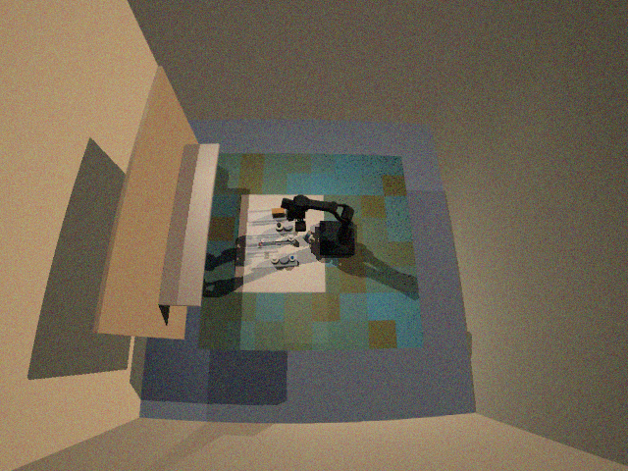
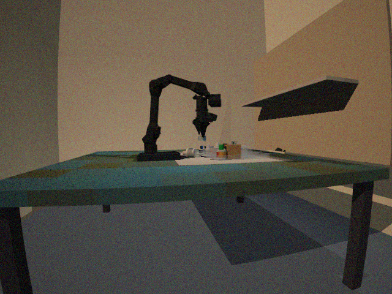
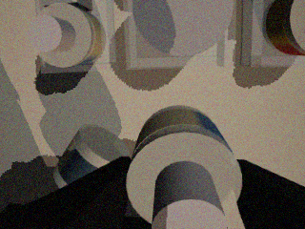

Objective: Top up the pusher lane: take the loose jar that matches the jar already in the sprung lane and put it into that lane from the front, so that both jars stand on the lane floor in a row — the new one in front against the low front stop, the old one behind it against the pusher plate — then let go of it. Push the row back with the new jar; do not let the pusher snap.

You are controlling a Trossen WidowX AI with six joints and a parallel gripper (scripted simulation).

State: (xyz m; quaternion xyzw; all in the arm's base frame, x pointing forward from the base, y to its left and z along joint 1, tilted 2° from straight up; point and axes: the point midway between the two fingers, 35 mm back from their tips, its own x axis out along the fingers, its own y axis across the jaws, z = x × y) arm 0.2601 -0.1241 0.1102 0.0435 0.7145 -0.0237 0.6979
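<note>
Right now my gripper tip is 130 mm short of the white mat, 70 mm to the right of it and 110 mm above it. The rest, counted from my gripper tip: pusher lane: 220 mm ahead, 90 mm to the left, 90 mm below; then shelf: 570 mm ahead, 10 mm to the left, 260 mm above; then brown box: 130 mm ahead, 100 mm to the right, 70 mm below.
</note>
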